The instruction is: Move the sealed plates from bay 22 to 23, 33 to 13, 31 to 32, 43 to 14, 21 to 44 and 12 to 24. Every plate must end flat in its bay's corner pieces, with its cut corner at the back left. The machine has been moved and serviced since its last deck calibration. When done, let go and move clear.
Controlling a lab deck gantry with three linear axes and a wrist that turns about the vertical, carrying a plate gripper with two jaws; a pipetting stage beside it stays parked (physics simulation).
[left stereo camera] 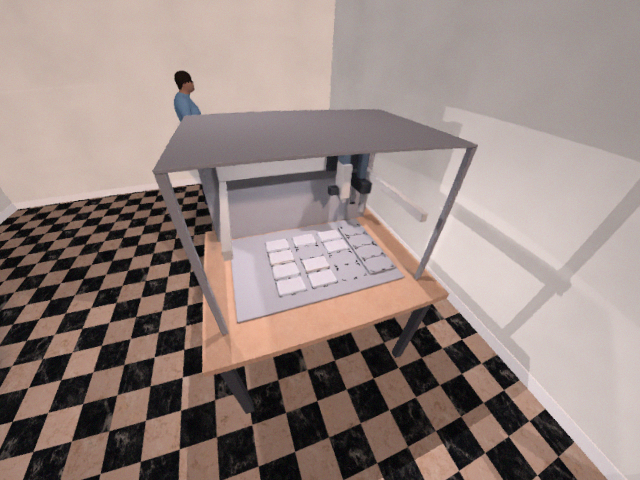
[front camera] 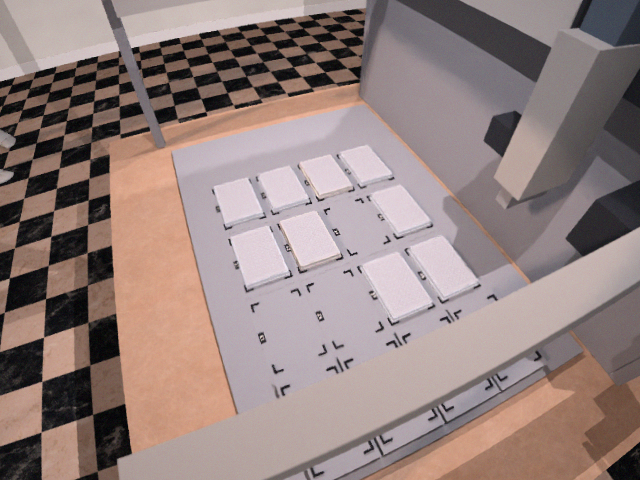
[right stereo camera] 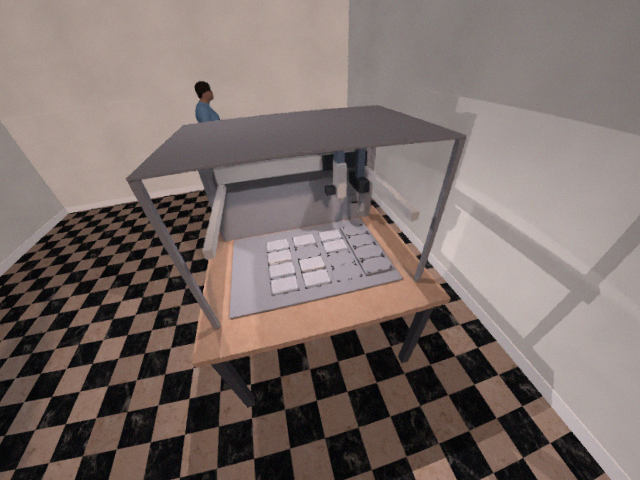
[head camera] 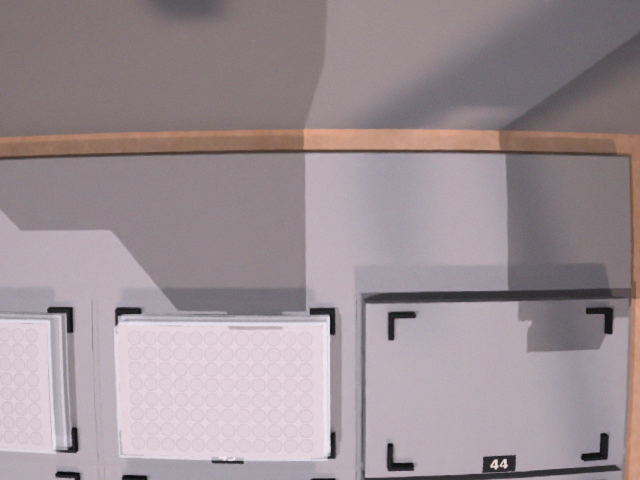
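Seen in the pictures: gripper, fingertip midpoint: (left stereo camera: 356, 207) (right stereo camera: 357, 206); robot's base at its link origin: (left stereo camera: 280, 296) (front camera: 214, 190) (right stereo camera: 272, 295).
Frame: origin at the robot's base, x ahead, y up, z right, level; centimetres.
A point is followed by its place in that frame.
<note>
White sealed plates lie flat in their bays. They include bay 21's plate (front camera: 284, 187) @(y 1.4, x 7.1, z -15.0 cm), 31's (front camera: 325, 175) @(y 1.4, x 7.0, z -25.3 cm), 12's (front camera: 260, 256) @(y 1.4, x 23.7, z -4.3 cm), 22's (front camera: 310, 239) @(y 1.5, x 23.5, z -14.8 cm), 33's (front camera: 396, 285) @(y 1.4, x 39.7, z -25.2 cm) and 43's (front camera: 443, 267) @(y 1.5, x 39.9, z -35.6 cm) (head camera: 222, 387) @(y 1.4, x 39.3, z -36.5 cm). Bays 32, 13 and 23 hold no plate; their corner pieces show in the front view. Bay 44 (head camera: 496, 387) @(y 1.5, x 55.2, z -36.3 cm) is empty, with a shadow at its back right. In the stereo views bays 14 and 24 also look empty. The gantry tooling hangs high at the back right. The gripper's jaws cannot be made out, and no plate is seen hanging there. Cut corners are too small to judge.
Other plates stand in bay 11 (front camera: 238, 201) @(y 1.4, x 7.3, z -4.1 cm), bay 41 (front camera: 366, 164) @(y 1.4, x 7.2, z -36.1 cm) and bay 42 (front camera: 400, 209) @(y 1.4, x 23.4, z -35.8 cm). A pale upright column (front camera: 553, 118) @(y 38.8, x 46.6, z -32.8 cm) (left stereo camera: 343, 180) @(y 38.6, x 43.3, z -33.0 cm) (right stereo camera: 339, 180) @(y 38.2, x 43.8, z -32.8 cm) hangs at the back right. A pale rail (front camera: 361, 397) @(y 40.0, x 62.1, z -2.5 cm) crosses the front view. Thin posts (left stereo camera: 191, 253) @(y 44.0, x -25.6, z 11.5 cm) (right stereo camera: 173, 253) @(y 43.4, x -25.5, z 11.5 cm) hold the roof.
</note>
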